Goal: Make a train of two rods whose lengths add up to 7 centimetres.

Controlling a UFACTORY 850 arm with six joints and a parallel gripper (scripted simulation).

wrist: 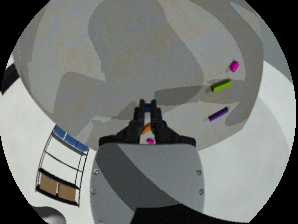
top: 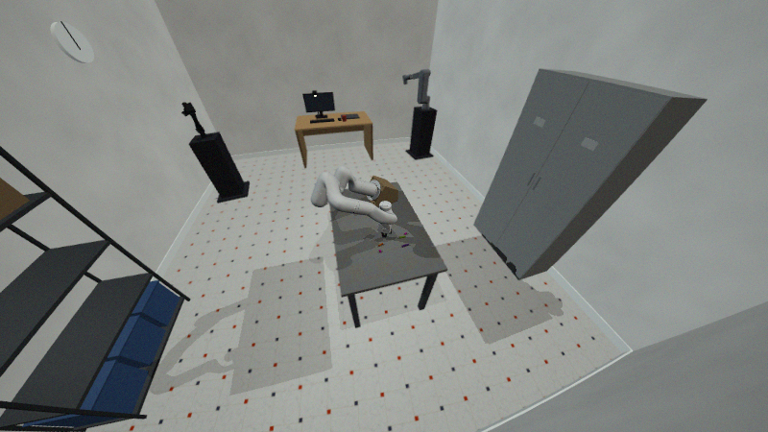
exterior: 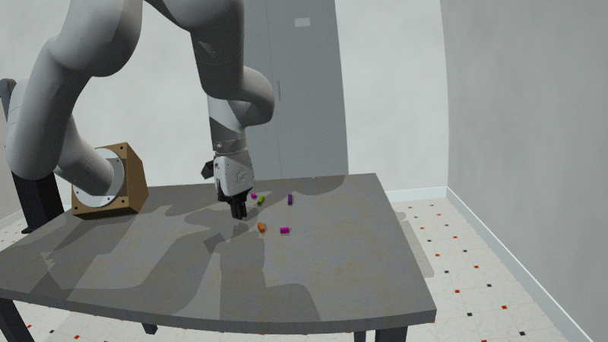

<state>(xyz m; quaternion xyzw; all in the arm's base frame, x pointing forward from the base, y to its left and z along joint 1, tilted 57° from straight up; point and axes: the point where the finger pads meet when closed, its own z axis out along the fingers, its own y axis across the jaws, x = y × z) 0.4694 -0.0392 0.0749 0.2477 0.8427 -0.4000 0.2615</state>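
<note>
My hand is 130 mm short of the purple rod, 120 mm to the right of it and 30 mm above it. Round my hand: lime rod: 140 mm to the left, 50 mm ahead, 30 mm below; blue rod: 20 mm below; orange rod: 60 mm ahead, 50 mm to the right, 30 mm below.
</note>
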